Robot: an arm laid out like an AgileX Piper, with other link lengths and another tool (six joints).
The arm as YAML. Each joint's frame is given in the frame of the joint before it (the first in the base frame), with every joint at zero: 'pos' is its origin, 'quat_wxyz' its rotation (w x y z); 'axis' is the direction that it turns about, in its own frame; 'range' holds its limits. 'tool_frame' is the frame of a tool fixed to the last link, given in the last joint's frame.
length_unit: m
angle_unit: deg
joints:
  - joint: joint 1
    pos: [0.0, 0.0, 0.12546]
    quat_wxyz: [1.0, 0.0, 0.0, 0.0]
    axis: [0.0, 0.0, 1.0]
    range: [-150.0, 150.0]
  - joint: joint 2
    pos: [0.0, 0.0, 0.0]
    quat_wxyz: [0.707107, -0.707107, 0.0, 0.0]
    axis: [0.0, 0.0, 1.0]
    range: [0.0, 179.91]
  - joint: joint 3
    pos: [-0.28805, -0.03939, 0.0]
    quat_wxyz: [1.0, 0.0, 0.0, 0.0]
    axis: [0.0, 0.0, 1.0]
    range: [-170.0, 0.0]
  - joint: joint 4
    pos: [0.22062, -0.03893, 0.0]
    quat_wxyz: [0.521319, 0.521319, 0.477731, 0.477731]
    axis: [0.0, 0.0, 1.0]
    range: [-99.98, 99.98]
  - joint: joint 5
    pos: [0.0, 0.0, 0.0]
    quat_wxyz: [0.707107, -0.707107, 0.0, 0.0]
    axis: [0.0, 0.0, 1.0]
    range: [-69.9, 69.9]
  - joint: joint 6
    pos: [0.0, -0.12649, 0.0]
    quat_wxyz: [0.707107, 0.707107, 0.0, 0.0]
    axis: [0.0, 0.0, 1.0]
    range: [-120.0, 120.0]
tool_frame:
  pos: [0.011, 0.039, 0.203]
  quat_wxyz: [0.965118, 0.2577, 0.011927, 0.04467]
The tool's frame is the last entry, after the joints.
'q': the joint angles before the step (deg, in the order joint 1, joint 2, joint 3, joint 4, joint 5, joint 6). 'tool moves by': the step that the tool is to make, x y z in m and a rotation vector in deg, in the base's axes. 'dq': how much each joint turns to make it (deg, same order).
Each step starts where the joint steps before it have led.
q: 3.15 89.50 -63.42 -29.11 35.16 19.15
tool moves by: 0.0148 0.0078 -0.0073 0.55 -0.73 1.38
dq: 0.01 2.53 -0.54 -0.14 -3.11 0.11
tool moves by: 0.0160 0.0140 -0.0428 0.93 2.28 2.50
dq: -0.01 7.26 -0.05 -0.33 -5.68 0.17
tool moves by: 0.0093 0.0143 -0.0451 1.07 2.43 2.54
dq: 0.01 7.11 0.02 -0.32 -5.52 -0.10
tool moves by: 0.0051 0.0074 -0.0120 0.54 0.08 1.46
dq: 0.00 2.16 -0.01 0.20 -2.55 -0.72
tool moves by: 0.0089 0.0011 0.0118 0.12 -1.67 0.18
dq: -0.02 -0.62 -1.00 0.27 -0.13 -0.39
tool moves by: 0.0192 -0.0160 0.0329 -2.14 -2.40 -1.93
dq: 0.01 -1.00 -5.60 -1.61 5.19 0.90
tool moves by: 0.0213 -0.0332 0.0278 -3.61 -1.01 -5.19
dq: 0.01 1.99 -9.30 -4.13 8.89 3.72
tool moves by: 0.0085 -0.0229 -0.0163 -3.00 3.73 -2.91
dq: -0.18 6.11 -8.14 -0.81 6.90 -0.86
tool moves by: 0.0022 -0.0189 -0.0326 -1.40 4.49 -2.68
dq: -0.87 6.90 -6.51 0.37 4.62 -1.06
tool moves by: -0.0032 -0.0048 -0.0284 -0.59 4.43 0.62
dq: -0.55 4.93 -4.40 2.09 2.71 -4.18
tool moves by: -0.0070 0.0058 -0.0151 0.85 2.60 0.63
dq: -0.01 1.72 -1.15 2.34 1.19 -2.56
